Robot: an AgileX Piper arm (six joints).
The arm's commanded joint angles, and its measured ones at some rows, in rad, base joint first. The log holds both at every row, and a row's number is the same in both.
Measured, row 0:
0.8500 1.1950 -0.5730 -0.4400 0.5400 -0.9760
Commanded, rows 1 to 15:
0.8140 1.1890 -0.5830 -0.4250 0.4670 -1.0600
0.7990 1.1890 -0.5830 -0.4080 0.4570 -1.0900
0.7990 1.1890 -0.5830 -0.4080 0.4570 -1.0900
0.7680 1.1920 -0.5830 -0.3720 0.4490 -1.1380
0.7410 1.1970 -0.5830 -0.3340 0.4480 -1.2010
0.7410 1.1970 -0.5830 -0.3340 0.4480 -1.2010
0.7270 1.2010 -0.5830 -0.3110 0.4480 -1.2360
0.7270 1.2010 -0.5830 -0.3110 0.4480 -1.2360
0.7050 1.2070 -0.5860 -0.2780 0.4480 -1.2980
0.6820 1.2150 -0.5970 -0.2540 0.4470 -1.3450
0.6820 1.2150 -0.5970 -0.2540 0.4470 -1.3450
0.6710 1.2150 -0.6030 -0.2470 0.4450 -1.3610
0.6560 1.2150 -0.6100 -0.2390 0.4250 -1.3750
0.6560 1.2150 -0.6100 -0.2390 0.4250 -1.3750
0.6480 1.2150 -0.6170 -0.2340 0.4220 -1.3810
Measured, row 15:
0.6720 1.2220 -0.5840 -0.2470 0.5000 -1.3460
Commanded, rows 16 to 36:
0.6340 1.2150 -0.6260 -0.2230 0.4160 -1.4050
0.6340 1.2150 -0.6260 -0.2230 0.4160 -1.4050
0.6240 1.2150 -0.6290 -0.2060 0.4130 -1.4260
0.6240 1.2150 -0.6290 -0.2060 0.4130 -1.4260
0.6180 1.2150 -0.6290 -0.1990 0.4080 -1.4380
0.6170 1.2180 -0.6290 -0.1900 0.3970 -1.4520
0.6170 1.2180 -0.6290 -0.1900 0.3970 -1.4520
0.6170 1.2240 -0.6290 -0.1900 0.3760 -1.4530
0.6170 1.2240 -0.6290 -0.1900 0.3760 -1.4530
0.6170 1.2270 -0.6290 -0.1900 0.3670 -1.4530
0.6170 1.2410 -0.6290 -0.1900 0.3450 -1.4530
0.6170 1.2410 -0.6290 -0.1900 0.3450 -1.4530
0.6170 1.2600 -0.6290 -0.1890 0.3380 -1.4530
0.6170 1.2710 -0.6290 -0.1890 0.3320 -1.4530
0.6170 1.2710 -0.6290 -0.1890 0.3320 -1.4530
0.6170 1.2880 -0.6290 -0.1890 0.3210 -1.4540
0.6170 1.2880 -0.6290 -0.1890 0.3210 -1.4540
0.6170 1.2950 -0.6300 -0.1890 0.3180 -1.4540
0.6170 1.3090 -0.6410 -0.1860 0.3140 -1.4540
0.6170 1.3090 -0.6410 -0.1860 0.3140 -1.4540
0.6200 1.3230 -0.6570 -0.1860 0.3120 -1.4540
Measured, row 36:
0.6220 1.3160 -0.6200 -0.1890 0.3880 -1.4430
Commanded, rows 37 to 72:
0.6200 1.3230 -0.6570 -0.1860 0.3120 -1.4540
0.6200 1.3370 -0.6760 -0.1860 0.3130 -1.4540
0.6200 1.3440 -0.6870 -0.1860 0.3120 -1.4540
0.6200 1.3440 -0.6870 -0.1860 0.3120 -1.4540
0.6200 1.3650 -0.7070 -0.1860 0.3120 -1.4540
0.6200 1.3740 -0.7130 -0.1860 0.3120 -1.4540
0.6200 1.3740 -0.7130 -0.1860 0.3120 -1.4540
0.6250 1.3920 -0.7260 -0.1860 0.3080 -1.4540
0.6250 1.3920 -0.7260 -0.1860 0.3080 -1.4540
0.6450 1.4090 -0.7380 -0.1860 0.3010 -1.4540
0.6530 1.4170 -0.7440 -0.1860 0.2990 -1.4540
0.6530 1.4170 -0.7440 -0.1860 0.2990 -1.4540
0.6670 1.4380 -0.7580 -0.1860 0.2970 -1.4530
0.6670 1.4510 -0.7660 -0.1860 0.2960 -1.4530
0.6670 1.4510 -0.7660 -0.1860 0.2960 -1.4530
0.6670 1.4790 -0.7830 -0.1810 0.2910 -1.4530
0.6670 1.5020 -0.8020 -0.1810 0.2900 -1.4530
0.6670 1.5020 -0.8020 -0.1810 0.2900 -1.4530
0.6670 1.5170 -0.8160 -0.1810 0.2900 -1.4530
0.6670 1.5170 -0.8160 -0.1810 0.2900 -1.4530
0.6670 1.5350 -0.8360 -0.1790 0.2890 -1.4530
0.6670 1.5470 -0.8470 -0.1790 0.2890 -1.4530
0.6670 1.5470 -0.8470 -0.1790 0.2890 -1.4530
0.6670 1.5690 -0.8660 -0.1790 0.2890 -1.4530
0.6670 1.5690 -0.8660 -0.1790 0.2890 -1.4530
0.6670 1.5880 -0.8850 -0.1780 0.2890 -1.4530
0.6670 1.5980 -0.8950 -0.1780 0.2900 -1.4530
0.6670 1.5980 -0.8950 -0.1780 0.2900 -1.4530
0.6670 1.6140 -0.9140 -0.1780 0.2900 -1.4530
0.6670 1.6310 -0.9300 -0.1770 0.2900 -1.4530
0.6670 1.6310 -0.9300 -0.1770 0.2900 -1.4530
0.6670 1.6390 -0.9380 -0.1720 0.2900 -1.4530
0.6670 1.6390 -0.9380 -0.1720 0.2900 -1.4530
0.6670 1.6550 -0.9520 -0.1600 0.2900 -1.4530
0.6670 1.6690 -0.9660 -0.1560 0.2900 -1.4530
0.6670 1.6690 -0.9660 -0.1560 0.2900 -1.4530
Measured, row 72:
0.6670 1.6640 -0.9340 -0.1700 0.3550 -1.4460
